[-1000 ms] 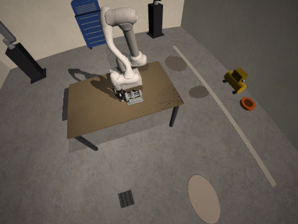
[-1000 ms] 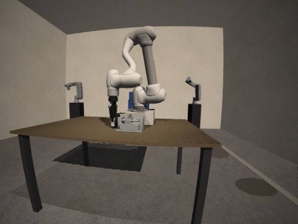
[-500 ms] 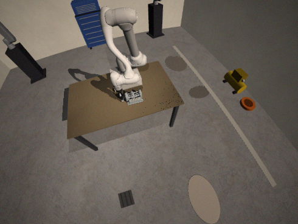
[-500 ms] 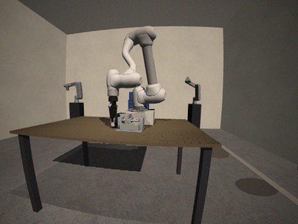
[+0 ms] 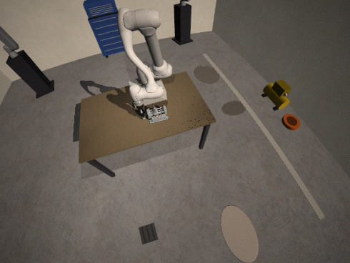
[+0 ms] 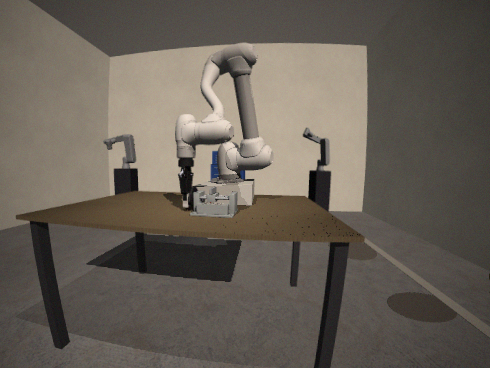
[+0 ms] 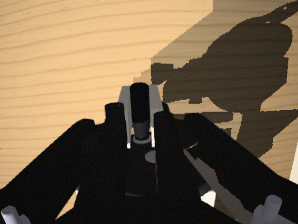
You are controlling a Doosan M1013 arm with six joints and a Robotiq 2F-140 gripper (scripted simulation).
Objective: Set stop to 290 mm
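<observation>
Right now my hand is 30 mm short of the grey stop fixture, 130 mm to the right of it and 30 mm below it. Round my hand: black handwheel handle: 20 mm below.
</observation>
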